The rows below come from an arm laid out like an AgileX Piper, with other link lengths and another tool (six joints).
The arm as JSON. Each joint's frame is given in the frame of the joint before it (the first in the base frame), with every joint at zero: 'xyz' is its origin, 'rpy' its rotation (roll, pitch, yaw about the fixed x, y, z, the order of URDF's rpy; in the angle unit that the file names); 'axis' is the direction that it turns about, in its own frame. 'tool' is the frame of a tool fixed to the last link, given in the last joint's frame.
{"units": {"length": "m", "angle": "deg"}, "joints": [
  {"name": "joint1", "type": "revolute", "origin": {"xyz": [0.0, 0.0, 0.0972], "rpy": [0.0, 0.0, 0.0]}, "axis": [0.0, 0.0, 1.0]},
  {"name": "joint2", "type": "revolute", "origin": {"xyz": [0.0, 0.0, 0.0], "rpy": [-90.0, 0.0, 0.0]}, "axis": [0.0, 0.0, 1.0]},
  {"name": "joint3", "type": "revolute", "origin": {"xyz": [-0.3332, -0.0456, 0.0], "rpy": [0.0, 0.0, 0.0]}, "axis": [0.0, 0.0, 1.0]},
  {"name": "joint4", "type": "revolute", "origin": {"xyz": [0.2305, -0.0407, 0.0], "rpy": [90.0, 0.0, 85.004]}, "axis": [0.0, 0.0, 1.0]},
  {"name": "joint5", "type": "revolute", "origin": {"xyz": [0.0, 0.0, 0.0], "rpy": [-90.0, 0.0, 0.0]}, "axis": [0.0, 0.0, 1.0]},
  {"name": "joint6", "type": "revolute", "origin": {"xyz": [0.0, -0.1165, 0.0], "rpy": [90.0, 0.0, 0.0]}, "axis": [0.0, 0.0, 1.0]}
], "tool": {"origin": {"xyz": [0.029, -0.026, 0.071], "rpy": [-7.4, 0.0, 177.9]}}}
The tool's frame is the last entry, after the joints.
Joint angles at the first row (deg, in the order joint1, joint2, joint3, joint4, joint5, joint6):
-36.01 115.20 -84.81 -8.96 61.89 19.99
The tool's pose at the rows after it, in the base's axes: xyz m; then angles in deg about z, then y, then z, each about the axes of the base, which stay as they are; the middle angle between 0 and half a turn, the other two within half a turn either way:
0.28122 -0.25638 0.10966 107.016 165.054 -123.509
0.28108 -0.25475 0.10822 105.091 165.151 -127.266
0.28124 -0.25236 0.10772 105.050 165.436 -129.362
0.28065 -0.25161 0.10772 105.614 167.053 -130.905
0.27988 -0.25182 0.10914 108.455 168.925 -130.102
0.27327 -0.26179 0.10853 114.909 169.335 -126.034
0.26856 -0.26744 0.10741 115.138 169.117 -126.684
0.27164 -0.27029 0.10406 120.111 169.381 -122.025
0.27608 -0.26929 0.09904 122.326 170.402 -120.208
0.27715 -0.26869 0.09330 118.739 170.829 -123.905
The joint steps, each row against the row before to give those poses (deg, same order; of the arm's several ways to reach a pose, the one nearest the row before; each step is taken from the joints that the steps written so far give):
0.00 0.63 -0.32 0.17 0.16 0.32
0.00 0.41 -0.33 0.08 0.67 1.79
0.00 0.05 -0.01 0.27 0.22 1.92
-0.86 -0.14 -0.05 1.77 0.00 0.47
-1.08 -0.45 0.12 2.01 -0.36 0.06
-2.04 -0.30 0.52 0.42 -1.42 0.15
-1.00 0.12 0.09 -0.25 -0.27 0.00
-0.20 0.39 0.00 0.37 -1.29 -0.05
0.00 0.64 0.00 1.18 -0.85 -0.11
0.00 0.81 0.04 0.36 -0.20 0.00

